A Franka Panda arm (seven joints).
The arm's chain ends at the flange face. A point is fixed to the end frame.
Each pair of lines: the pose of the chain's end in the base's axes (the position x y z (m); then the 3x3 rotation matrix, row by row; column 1 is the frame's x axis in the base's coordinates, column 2 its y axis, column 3 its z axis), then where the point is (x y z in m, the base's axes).
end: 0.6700, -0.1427, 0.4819; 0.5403, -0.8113, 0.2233; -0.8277, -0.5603, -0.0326; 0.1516, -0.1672, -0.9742
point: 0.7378 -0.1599 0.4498
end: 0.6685, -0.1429, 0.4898; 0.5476, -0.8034, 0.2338; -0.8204, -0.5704, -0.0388; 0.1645, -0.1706, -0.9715
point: 0.7368 -0.1596 0.4585
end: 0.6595, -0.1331, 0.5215; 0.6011, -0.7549, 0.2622; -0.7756, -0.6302, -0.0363; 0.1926, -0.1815, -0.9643
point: 0.7297 -0.1453 0.4923
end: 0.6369, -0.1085, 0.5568; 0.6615, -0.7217, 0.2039; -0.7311, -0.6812, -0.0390; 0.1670, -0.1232, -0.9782
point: 0.7058 -0.1167 0.5234
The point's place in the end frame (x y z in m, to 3 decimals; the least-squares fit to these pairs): 0.046 -0.040 0.047
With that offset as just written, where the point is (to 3 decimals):
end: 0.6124, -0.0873, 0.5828; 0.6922, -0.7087, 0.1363; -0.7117, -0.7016, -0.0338; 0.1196, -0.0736, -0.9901
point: 0.679 -0.094 0.545
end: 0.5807, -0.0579, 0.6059; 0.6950, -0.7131, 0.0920; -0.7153, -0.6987, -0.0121; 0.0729, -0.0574, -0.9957
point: 0.646 -0.063 0.565
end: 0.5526, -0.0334, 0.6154; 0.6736, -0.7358, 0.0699; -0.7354, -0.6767, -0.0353; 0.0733, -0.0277, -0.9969
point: 0.616 -0.042 0.573
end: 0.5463, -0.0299, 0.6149; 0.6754, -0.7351, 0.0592; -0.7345, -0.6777, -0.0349; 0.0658, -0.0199, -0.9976
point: 0.610 -0.038 0.572
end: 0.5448, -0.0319, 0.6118; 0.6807, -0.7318, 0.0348; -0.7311, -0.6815, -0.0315; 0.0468, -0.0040, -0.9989
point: 0.607 -0.040 0.567
